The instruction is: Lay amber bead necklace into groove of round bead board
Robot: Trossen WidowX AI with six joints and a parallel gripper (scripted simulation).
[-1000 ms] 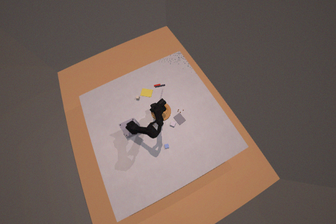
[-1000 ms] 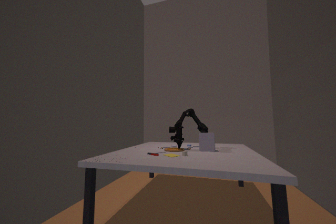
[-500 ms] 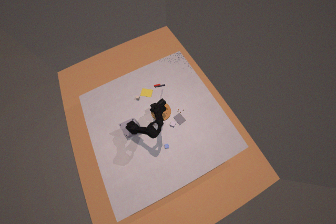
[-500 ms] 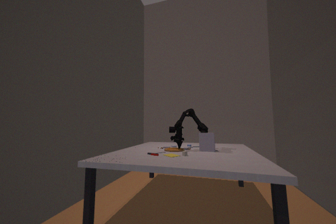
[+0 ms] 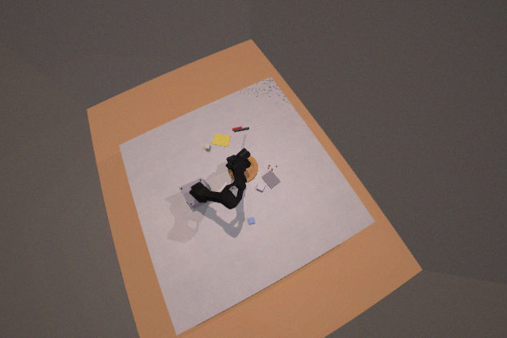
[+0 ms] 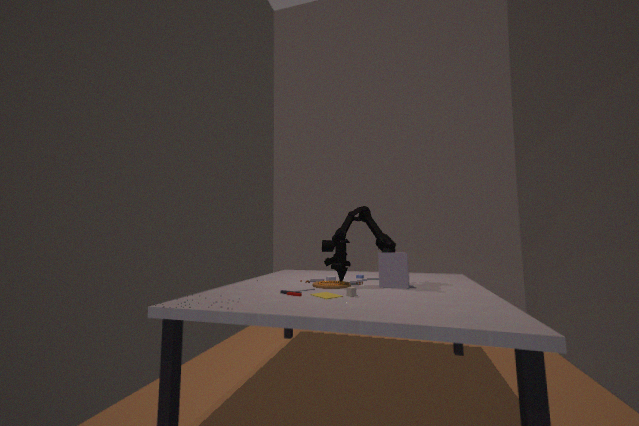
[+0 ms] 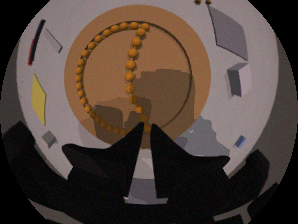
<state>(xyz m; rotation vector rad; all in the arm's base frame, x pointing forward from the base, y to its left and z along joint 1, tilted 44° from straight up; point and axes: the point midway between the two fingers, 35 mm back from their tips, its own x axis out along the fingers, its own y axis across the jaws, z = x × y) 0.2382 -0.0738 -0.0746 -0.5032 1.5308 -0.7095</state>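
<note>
My gripper tip is 50 mm short of the round bead board, 20 mm to the right of it and 10 mm above it. The rest, counted from my gripper tip: cream cube: 90 mm behind, 280 mm to the left; then thin grey bar: 150 mm ahead, 200 mm to the left, 20 mm below; then grey square plate: 170 mm ahead, 140 mm to the right, 20 mm below.
</note>
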